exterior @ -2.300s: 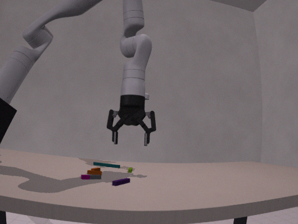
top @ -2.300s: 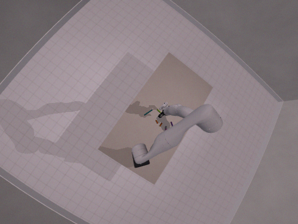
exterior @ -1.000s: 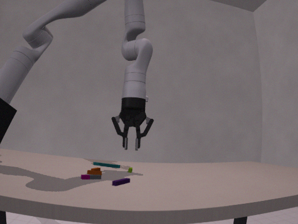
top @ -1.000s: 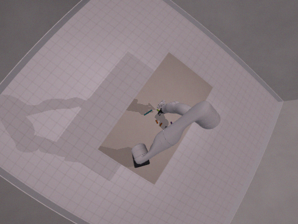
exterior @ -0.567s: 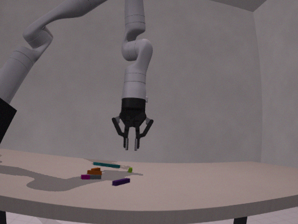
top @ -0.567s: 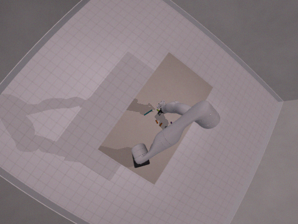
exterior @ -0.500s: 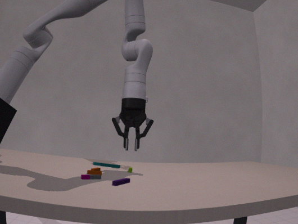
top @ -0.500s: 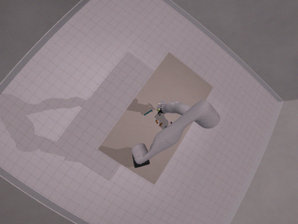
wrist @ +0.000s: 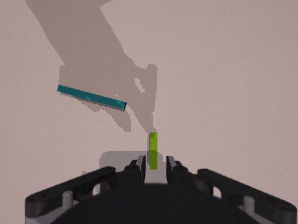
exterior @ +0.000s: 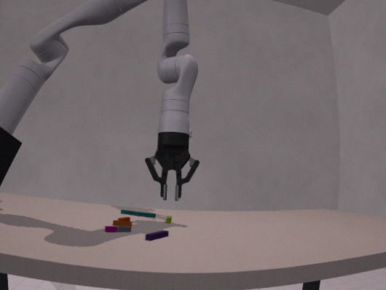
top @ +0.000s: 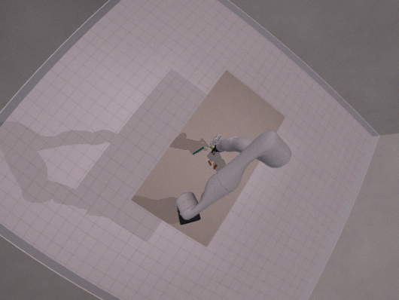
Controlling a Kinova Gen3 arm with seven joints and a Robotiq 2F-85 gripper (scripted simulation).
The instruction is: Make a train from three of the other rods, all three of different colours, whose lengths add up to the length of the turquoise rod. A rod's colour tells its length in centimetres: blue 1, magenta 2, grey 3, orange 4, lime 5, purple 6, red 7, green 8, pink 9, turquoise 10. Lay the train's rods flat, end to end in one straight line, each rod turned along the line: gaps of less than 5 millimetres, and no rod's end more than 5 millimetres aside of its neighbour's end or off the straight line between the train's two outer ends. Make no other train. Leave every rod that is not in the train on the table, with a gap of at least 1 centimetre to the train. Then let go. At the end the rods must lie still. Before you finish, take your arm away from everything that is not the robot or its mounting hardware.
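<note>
Now: hand 7 cm above the lime rod. The rest, counted from my hand: grey rod (16 cm to the right, 10 cm behind, 7 cm below); then purple rod (20 cm to the right, 7 cm below, 4 cm behind); then turquoise rod (9 cm to the left, 8 cm behind, 7 cm below).
</note>
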